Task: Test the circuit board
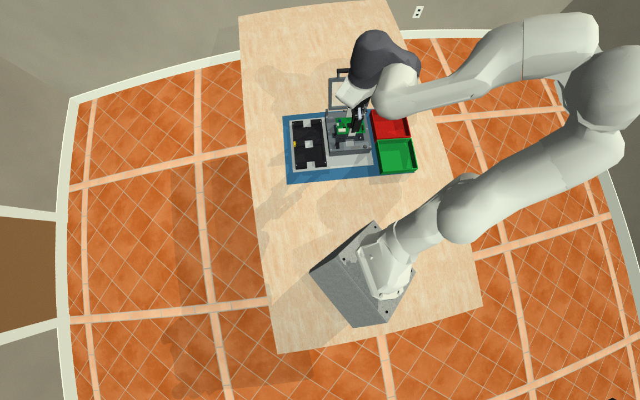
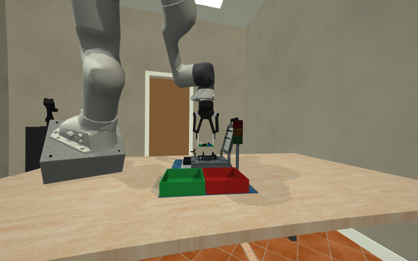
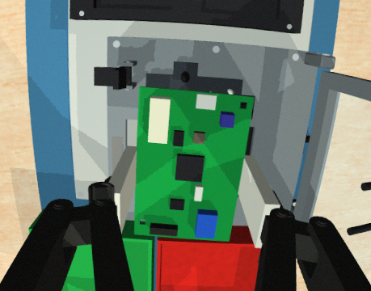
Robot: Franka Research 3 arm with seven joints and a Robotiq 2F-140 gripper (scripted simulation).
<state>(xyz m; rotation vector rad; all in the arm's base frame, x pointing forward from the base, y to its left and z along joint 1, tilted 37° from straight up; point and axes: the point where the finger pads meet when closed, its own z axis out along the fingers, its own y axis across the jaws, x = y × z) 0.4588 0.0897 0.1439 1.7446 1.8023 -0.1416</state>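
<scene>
Right now the green circuit board is 20 mm below my hand. The rest, counted from my hand: latch hook: 70 mm below, 60 mm to the left, 60 mm behind; tester plate: 80 mm below, 10 mm ahead; tester lid: 130 mm ahead, 30 mm above, 10 mm to the right.
</scene>
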